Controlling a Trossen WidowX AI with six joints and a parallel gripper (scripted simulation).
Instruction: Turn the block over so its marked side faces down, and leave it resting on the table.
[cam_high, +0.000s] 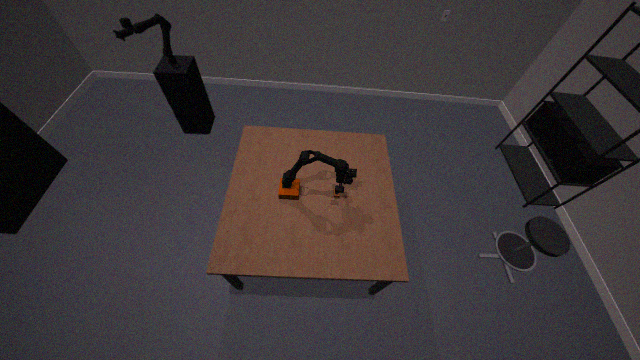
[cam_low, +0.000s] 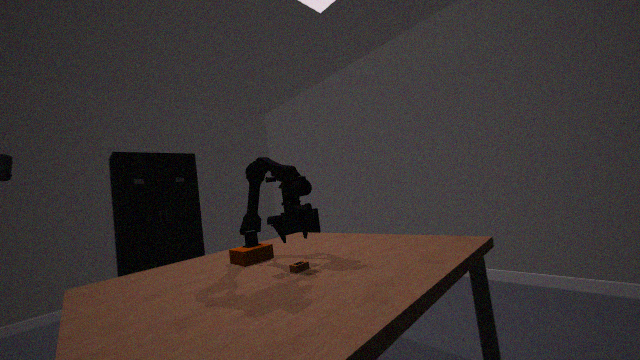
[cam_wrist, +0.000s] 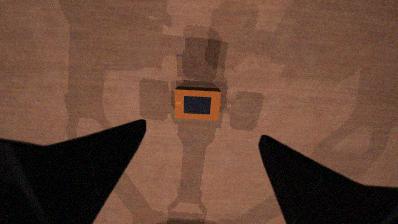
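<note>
Now: gripper tip 9 cm above the orange block and 1 cm to the right of it.
</note>
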